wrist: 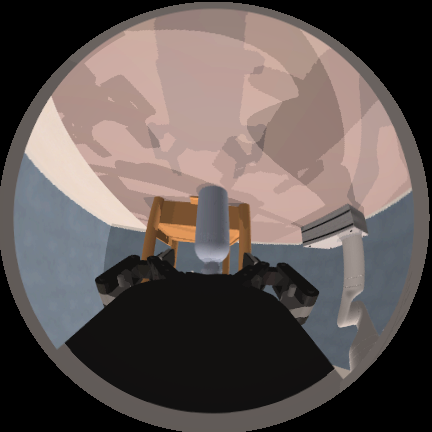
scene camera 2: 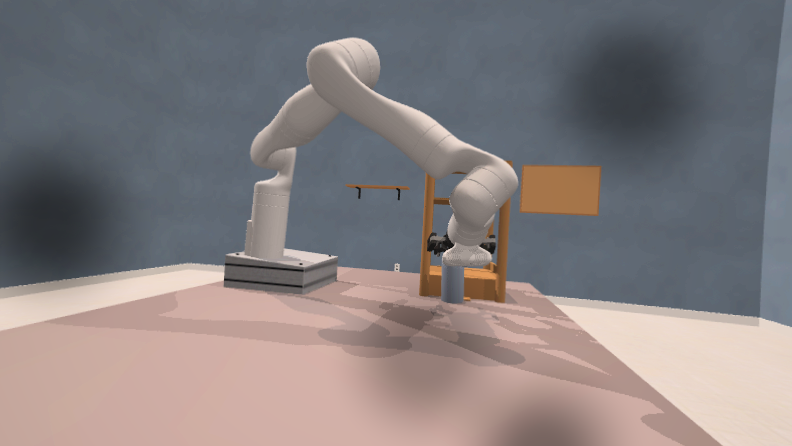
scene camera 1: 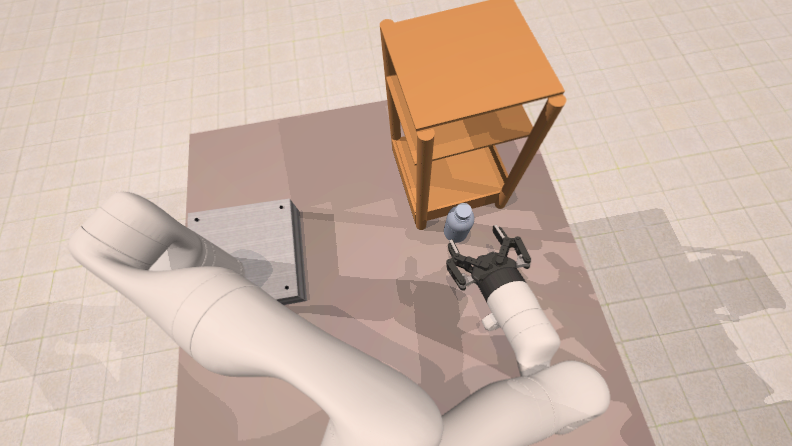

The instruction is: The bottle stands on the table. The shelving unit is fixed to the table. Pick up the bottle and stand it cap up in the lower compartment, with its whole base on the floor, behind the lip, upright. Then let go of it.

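Places are measured from the arm's base along level axes (x left, y back, z up), in millimetres.
Pixels of known places: gripper, fingertip midpoint: [wrist: 208, 258] [scene camera 1: 472, 234]; arm's base at its link origin: [wrist: 351, 237] [scene camera 2: 265, 255].
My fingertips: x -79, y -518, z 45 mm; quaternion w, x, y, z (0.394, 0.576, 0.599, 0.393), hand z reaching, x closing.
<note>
Ahead of a thing's pixels: the offset from my fingertips to its top centre. "spot": to the spot under its first point.
The blue-grey bottle @(dx +50, dy +4, dz +37 mm) [scene camera 1: 458, 224] [scene camera 2: 452, 285] [wrist: 212, 222] stands upright, cap up, on the table, outside the shelving unit @(dx +207, dy -29, dz +249 mm) [scene camera 1: 471, 60] [scene camera 2: 502, 260] [wrist: 245, 235] and close in front of it. The front lip @(spot: dx +99, dy -94, dz -112 mm) [scene camera 1: 487, 202] [scene camera 2: 482, 288] [wrist: 180, 215] is beyond the bottle. The floor of the lower compartment @(spot: dx +163, dy -43, dz -70 mm) [scene camera 1: 460, 177] shows with no bottle on it. My gripper [scene camera 1: 474, 238] [wrist: 208, 258] is open and empty, on the near side of the bottle, pointing toward the unit. The arm hides the bottle's upper part in scene camera 2.
The unit's front posts [scene camera 1: 423, 182] [wrist: 152, 230] flank the compartment opening, and its middle shelf @(spot: dx +134, dy -46, dz +143 mm) [scene camera 1: 482, 132] is above. A small orange tab @(dx +86, dy -23, dz -123 mm) [scene camera 2: 467, 299] [wrist: 194, 200] sticks out at the unit's front foot, partly behind the bottle. The arm's grey base plate [scene camera 1: 249, 238] [scene camera 2: 277, 274] [wrist: 330, 227] is at the left in both scene views.
</note>
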